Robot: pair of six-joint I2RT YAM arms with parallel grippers.
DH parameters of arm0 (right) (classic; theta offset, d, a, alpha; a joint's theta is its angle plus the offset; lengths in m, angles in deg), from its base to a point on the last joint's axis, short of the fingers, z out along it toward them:
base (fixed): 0 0 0 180
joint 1: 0 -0.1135 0.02 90
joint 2: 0 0 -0.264 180
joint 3: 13.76 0 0.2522 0
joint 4: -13.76 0 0.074 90
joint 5: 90 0 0 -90
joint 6: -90 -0.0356 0 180
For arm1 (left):
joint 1: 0 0.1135 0.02 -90
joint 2: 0 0 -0.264 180
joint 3: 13.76 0 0.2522 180
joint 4: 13.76 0 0.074 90
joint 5: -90 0 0 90
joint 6: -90 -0.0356 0 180
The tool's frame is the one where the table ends.
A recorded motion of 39 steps. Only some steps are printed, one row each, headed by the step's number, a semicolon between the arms.
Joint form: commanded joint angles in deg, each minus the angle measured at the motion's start. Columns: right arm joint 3, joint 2, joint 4, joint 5, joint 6, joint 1; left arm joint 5, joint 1, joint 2, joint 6, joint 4, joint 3.
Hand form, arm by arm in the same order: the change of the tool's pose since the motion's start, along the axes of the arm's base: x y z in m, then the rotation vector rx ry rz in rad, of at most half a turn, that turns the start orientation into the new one. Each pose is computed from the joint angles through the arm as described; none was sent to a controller.
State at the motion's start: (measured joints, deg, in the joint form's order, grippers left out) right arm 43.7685 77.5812 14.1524 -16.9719 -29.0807 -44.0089; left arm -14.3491 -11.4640 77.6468 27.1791 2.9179 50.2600
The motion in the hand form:
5: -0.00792 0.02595 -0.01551 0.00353 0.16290 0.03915; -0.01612 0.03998 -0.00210 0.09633 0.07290 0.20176
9: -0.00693 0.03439 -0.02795 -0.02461 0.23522 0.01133; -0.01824 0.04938 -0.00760 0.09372 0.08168 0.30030
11: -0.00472 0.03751 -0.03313 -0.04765 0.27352 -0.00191; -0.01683 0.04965 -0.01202 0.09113 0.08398 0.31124
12: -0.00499 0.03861 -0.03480 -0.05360 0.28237 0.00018; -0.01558 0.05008 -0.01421 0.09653 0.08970 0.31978
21: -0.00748 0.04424 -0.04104 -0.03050 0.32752 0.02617; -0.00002 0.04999 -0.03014 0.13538 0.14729 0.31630
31: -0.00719 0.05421 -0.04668 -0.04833 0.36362 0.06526; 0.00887 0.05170 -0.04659 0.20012 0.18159 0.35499
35: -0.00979 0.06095 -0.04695 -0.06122 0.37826 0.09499; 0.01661 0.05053 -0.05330 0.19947 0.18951 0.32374
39: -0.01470 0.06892 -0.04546 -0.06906 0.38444 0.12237; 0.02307 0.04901 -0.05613 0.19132 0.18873 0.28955
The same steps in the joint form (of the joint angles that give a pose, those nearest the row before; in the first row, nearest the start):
5: 1.83 4.81 -1.11 -0.62 -7.49 -4.33; 6.88 6.52 -4.57 -1.36 7.95 -1.80
9: 2.67 7.71 -2.29 0.78 -10.38 -5.34; 10.31 7.98 -5.06 1.08 6.84 -3.38
11: 3.63 9.16 -4.01 1.07 -11.41 -5.43; 10.73 8.00 -4.47 1.55 5.69 -4.00
12: 3.75 9.51 -4.31 0.98 -11.57 -5.58; 11.25 8.03 -3.99 1.61 5.52 -4.04
21: 3.39 10.92 -2.35 -0.88 -14.05 -6.35; 11.99 8.11 1.47 0.36 5.46 -2.39
31: 5.14 13.45 -3.32 -2.77 -14.35 -7.20; 15.81 8.08 5.30 -0.78 4.35 -2.28
35: 6.39 14.39 -4.55 -3.68 -14.25 -8.16; 14.29 8.12 7.78 -1.72 3.18 -1.53
39: 7.58 15.04 -5.43 -3.95 -14.34 -9.59; 12.45 8.12 9.53 -2.54 2.38 -0.61

